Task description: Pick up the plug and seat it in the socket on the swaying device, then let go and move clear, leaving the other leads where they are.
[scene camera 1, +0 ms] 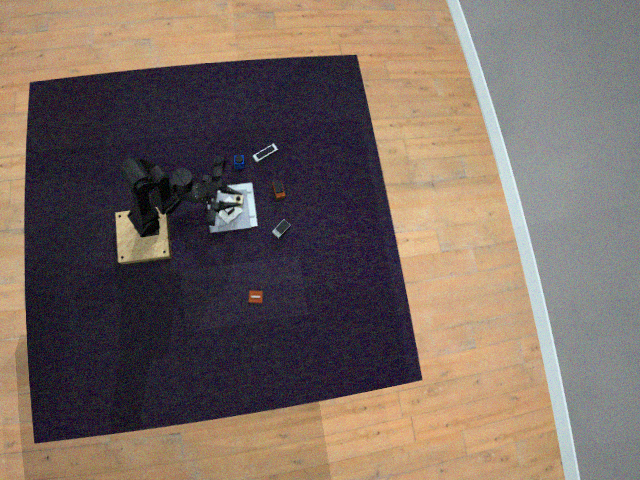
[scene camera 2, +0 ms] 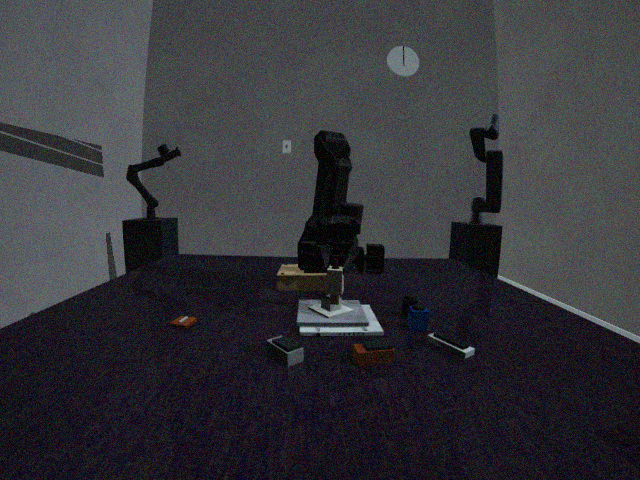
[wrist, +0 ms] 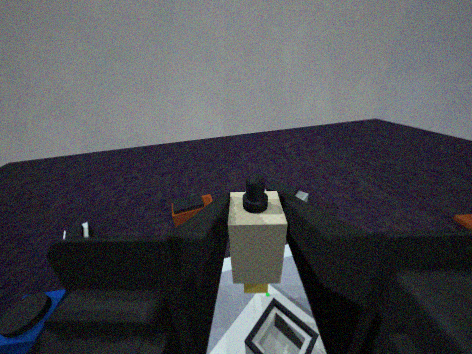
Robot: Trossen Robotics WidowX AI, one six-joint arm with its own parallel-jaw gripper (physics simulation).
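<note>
A cream block-shaped plug [scene camera 1: 237, 198] [scene camera 2: 334, 281] [wrist: 257, 250] with a black stub on top and a gold tip below is upright between the fingers of my gripper [scene camera 1: 236, 199] [wrist: 254, 198], which is shut on it. The device [scene camera 1: 244, 219] [scene camera 2: 308, 318] [wrist: 227, 286] is a grey slab over a white base. On it, a white diamond-shaped plate [scene camera 1: 224, 215] [wrist: 239, 320] carries the black-rimmed square socket [wrist: 260, 321]. In the wrist view the gold tip shows beyond the socket opening, near the plate's far corner and green dot. The gap between tip and plate is unclear.
Near the device lie a blue block [scene camera 1: 238, 162] [scene camera 2: 418, 318], a white bar [scene camera 1: 265, 152] [scene camera 2: 452, 345], an orange block [scene camera 1: 279, 190] [scene camera 2: 373, 354] and a grey block [scene camera 1: 281, 228] [scene camera 2: 293, 355]. A flat orange piece [scene camera 1: 255, 296] [scene camera 2: 184, 321] lies farther off. The arm stands on a wooden base [scene camera 1: 129, 245].
</note>
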